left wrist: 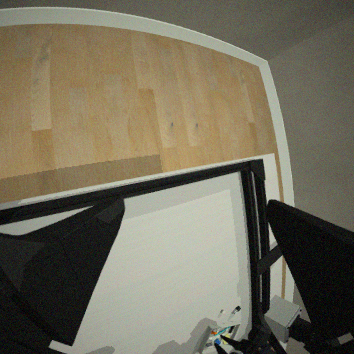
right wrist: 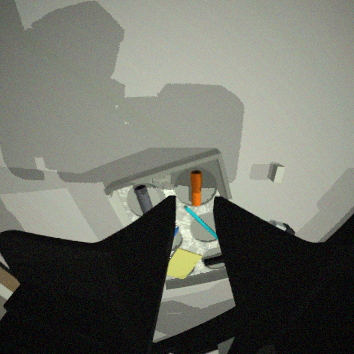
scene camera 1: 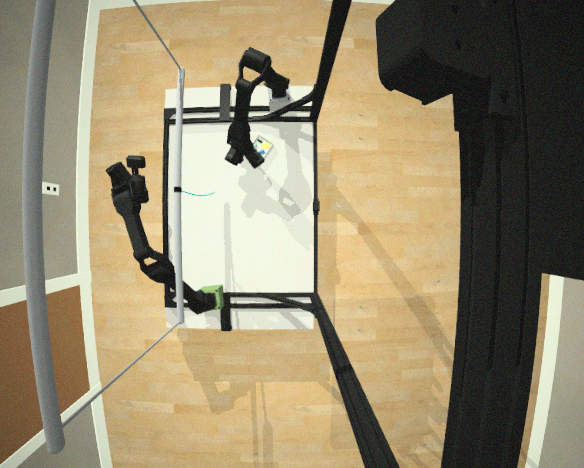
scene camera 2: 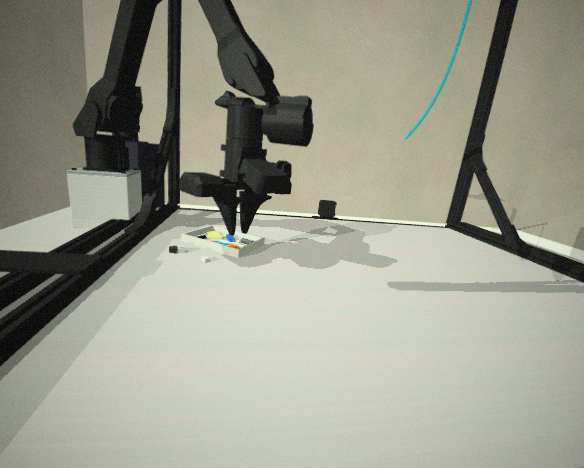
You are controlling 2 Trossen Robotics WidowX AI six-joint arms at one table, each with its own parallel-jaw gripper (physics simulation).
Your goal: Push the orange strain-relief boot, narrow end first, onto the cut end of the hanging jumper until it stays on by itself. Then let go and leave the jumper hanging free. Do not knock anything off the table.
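Frame: origin at the left arm's base, x ahead, y left, z up, level; metres.
Seen in the pictures: left gripper, between the fingertips: (left wrist: pixel 196 205) (scene camera 1: pixel 141 172); right gripper, between the fingertips: (left wrist: pixel 217 339) (right wrist: pixel 194 202) (scene camera 1: pixel 250 153) (scene camera 2: pixel 237 234); left arm's base, origin of its link: (scene camera 1: pixel 209 300); right arm's base, origin of its link: (left wrist: pixel 293 325) (scene camera 1: pixel 278 91) (scene camera 2: pixel 107 169).
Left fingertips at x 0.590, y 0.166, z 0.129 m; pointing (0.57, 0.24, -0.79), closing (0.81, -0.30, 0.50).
Pixels of each thing's top centre, then the offset from my left fingertips to it. "spot": a spot on its surface instead.
- orange boot, centre of its top: (right wrist: pixel 196 190) (scene camera 2: pixel 235 245) dy -0.438, dx +0.072, dz -0.197 m
- shallow pale tray, a spot on its surface: (right wrist: pixel 224 175) spot: dy -0.417, dx +0.081, dz -0.193 m
- teal jumper, a spot on its surface: (scene camera 2: pixel 445 80) spot: dy -0.271, dx -0.145, dz +0.072 m
- dark grey cylinder, centre of its top: (right wrist: pixel 144 206) dy -0.469, dx +0.046, dz -0.196 m
- yellow piece, centre of its top: (right wrist: pixel 180 264) (scene camera 2: pixel 214 234) dy -0.514, dx +0.107, dz -0.201 m
- blue piece, centre of its top: (scene camera 2: pixel 230 235) dy -0.495, dx +0.077, dz -0.197 m
- loose teal piece, centre of its top: (right wrist: pixel 208 230) dy -0.464, dx +0.103, dz -0.200 m
- black piece, centre of its top: (right wrist: pixel 218 263) dy -0.490, dx +0.133, dz -0.196 m
- small white block, centre of its top: (right wrist: pixel 279 174) (scene camera 2: pixel 205 257) dy -0.395, dx +0.122, dz -0.202 m
- black-ended item, centre of its top: (right wrist: pixel 283 234) (scene camera 2: pixel 177 246) dy -0.434, dx +0.167, dz -0.198 m
The orange boot (right wrist: pixel 196 175) (scene camera 2: pixel 234 246) lies in a compartment of the shallow pale tray (right wrist: pixel 224 175) (scene camera 2: pixel 252 250). Which end is narrow cannot be told. My right gripper (right wrist: pixel 194 202) (scene camera 2: pixel 239 233) points down over the tray, its fingers partly open with a narrow, empty gap. In the right wrist view the boot shows just beyond the fingertips. The teal jumper (scene camera 1: pixel 197 194) (scene camera 2: pixel 445 80) hangs from the pale bar (scene camera 1: pixel 179 240), its free lower end bare, well above the table and far from the right gripper. My left gripper (left wrist: pixel 196 205) is wide open and empty, away from the jumper and tray.
The tray also holds a dark grey cylinder (right wrist: pixel 143 197), a yellow piece (right wrist: pixel 184 263) (scene camera 2: pixel 214 234), a blue piece (scene camera 2: pixel 230 238), a loose teal piece (right wrist: pixel 201 221) and a black piece (right wrist: pixel 214 261). A small white block (right wrist: pixel 277 172) (scene camera 2: pixel 207 259) and a black-ended item (scene camera 2: pixel 173 249) lie beside it.
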